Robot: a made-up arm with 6 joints. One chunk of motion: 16 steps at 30 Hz.
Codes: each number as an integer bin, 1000 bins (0 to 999) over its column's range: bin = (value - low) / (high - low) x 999, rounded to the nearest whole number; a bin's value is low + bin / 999 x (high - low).
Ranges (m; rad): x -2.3..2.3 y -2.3..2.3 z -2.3..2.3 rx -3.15..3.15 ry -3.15..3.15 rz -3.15..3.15
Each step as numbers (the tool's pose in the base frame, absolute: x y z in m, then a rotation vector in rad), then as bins.
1 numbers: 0.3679 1.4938 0.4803 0.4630 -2.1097 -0.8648
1 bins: 579 824 604 573 165 362
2 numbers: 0.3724 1.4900 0.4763 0.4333 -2.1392 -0.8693
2 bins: 580 823 603 568 160 362
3 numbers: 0.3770 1.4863 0.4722 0.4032 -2.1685 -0.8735
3 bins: 581 822 602 563 156 361
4 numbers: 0.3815 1.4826 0.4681 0.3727 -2.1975 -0.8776
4 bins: 582 821 601 559 151 360
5 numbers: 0.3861 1.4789 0.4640 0.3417 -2.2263 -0.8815
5 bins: 583 821 600 554 146 360
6 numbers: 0.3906 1.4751 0.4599 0.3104 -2.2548 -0.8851
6 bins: 584 820 599 549 142 359
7 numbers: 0.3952 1.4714 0.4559 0.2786 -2.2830 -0.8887
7 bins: 585 819 599 544 137 359
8 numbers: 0.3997 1.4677 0.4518 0.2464 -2.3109 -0.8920
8 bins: 586 818 598 539 133 358
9 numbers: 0.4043 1.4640 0.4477 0.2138 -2.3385 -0.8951
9 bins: 587 817 597 533 129 358
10 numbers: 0.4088 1.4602 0.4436 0.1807 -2.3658 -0.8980
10 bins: 588 817 596 528 124 357
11 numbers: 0.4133 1.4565 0.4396 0.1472 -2.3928 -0.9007
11 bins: 589 816 595 523 120 357
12 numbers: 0.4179 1.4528 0.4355 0.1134 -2.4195 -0.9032
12 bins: 590 815 594 517 116 356
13 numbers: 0.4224 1.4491 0.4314 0.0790 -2.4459 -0.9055
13 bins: 591 814 593 512 112 356
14 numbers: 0.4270 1.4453 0.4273 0.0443 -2.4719 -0.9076
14 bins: 592 813 592 507 108 356
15 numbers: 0.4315 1.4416 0.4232 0.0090 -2.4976 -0.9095
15 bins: 593 813 591 501 103 355
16 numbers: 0.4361 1.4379 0.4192 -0.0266 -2.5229 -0.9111
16 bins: 594 812 591 495 99 355
